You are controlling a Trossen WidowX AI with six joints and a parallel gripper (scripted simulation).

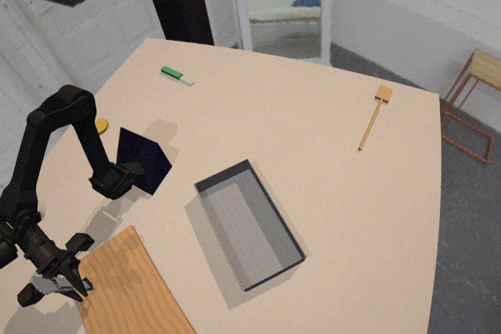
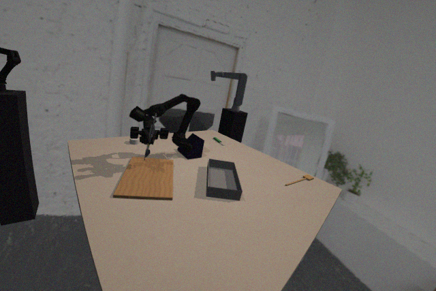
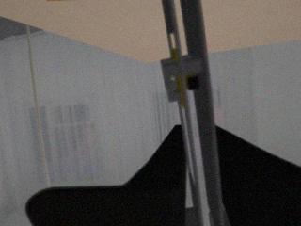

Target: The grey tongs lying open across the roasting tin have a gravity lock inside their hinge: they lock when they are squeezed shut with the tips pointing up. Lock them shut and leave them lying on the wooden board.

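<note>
The yellow slider lies 5 cm behind my gripper tip and 2 cm below it. The rest, counted from my gripper tip: grey roasting tin (34 cm to the left, 18 cm ahead, 15 cm below); then white cylinder (45 cm behind, 16 cm below, 4 cm to the left); then wooden board (17 cm below).
</note>
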